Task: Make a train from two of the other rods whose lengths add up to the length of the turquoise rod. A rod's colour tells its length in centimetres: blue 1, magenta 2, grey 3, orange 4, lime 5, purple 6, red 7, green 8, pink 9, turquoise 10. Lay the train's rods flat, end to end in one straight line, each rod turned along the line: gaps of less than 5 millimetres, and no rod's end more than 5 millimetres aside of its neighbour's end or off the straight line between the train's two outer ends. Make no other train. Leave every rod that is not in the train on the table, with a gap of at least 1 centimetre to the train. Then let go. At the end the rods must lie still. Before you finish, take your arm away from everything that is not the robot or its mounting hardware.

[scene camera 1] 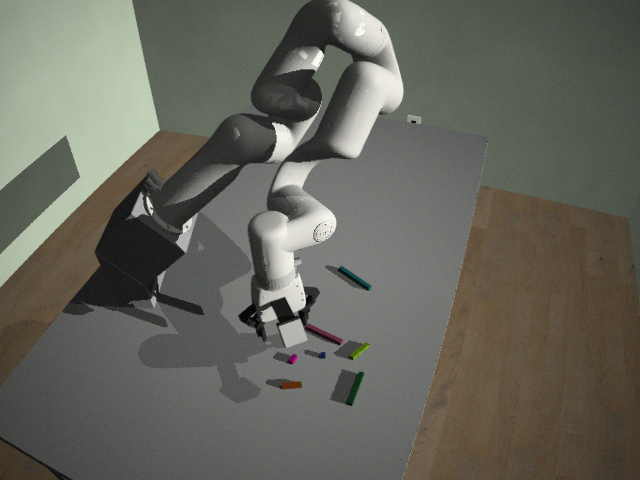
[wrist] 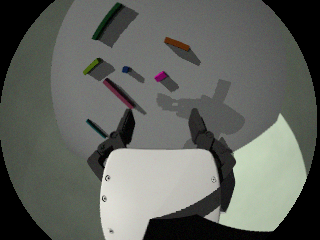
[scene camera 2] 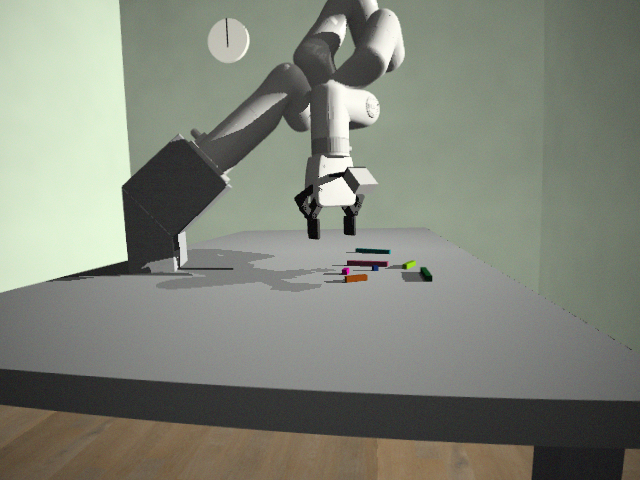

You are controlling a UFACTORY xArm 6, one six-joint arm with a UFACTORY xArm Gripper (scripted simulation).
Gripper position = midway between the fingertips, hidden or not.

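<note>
You'd see the gripper (scene camera 2: pixel 332 237) here, and it's there in the wrist view (wrist: pixel 161 115) too.
</note>
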